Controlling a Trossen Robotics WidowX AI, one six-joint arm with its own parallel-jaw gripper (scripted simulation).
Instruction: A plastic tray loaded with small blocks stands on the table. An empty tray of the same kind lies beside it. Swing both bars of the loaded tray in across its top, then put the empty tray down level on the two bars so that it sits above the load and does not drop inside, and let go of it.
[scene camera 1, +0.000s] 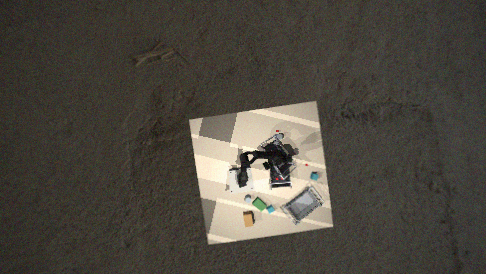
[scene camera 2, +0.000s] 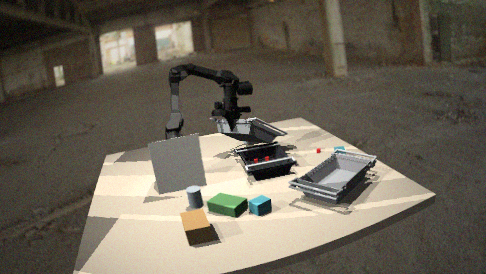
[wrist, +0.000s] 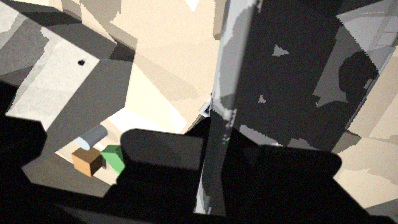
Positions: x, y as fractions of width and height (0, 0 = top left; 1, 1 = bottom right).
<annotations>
A grey tray (scene camera 2: 0.51, 0.48): 1.50 m from the lens. A green block (scene camera 2: 0.47, 0.75) is 1.16 m from the lens. A brown box (scene camera 2: 0.40, 0.83): 1.03 m from the lens. The marked spots on the green block and the brown box are 0.18 m apart.
</annotations>
